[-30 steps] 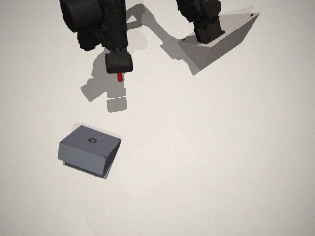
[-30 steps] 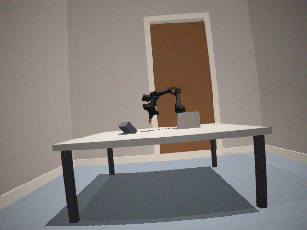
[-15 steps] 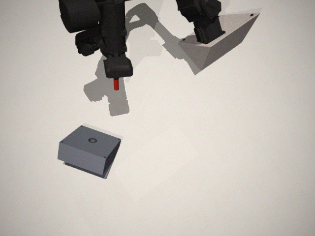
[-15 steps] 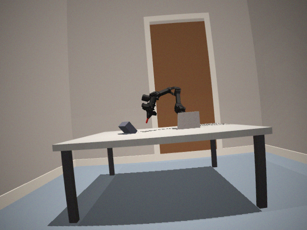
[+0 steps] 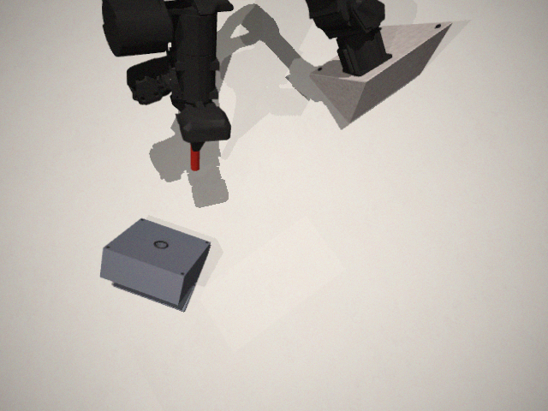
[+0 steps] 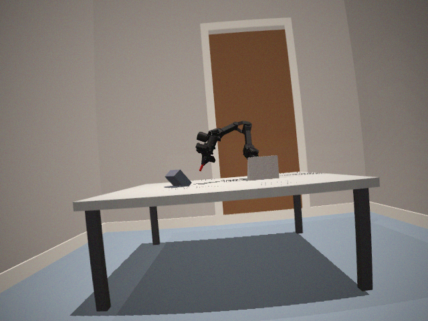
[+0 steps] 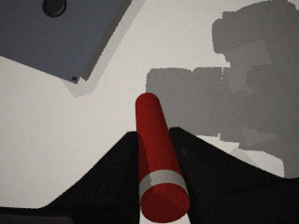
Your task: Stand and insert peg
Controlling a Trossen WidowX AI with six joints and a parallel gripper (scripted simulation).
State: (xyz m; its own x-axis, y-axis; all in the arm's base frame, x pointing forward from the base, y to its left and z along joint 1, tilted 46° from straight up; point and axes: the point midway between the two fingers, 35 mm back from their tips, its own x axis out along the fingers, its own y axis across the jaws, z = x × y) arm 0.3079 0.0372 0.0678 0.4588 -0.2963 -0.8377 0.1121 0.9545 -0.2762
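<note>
My gripper tip is now 14 cm short of the panel, 11 cm to the right of it and 7 cm above it. Also, from my gripper tip: peg 1 cm behind, 1 cm to the right, 1 cm above.
</note>
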